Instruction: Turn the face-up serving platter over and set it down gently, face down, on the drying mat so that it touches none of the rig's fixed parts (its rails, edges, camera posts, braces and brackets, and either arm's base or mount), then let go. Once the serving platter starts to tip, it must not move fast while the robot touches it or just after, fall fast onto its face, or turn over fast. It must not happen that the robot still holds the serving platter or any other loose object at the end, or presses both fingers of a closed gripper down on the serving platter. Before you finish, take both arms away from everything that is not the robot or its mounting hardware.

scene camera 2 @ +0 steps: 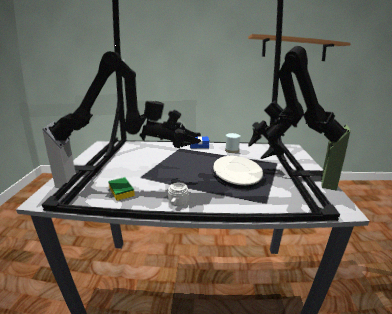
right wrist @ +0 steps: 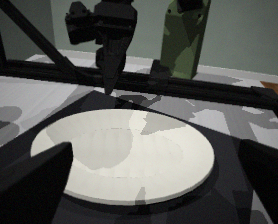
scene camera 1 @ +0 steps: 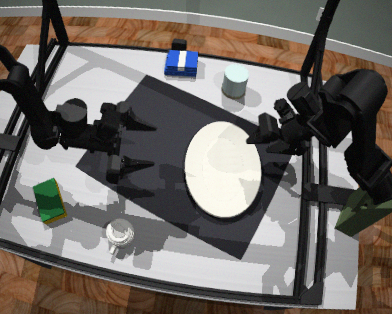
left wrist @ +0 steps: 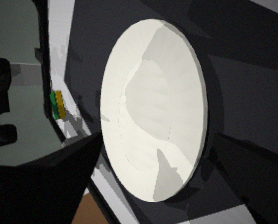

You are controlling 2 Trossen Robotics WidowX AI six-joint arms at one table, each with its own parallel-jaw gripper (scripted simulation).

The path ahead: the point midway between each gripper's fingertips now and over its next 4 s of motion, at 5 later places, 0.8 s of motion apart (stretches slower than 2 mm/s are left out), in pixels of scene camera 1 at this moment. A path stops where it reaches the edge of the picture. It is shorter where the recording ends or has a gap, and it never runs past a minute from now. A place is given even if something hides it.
The left gripper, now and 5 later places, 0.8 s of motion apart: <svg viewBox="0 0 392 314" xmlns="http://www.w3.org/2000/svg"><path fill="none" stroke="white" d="M256 146L258 148L256 154L254 155L246 153L243 142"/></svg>
The right gripper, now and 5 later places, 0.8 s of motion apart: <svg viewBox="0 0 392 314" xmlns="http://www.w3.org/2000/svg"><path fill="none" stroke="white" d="M155 146L160 137L156 139L138 146L124 150L116 146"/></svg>
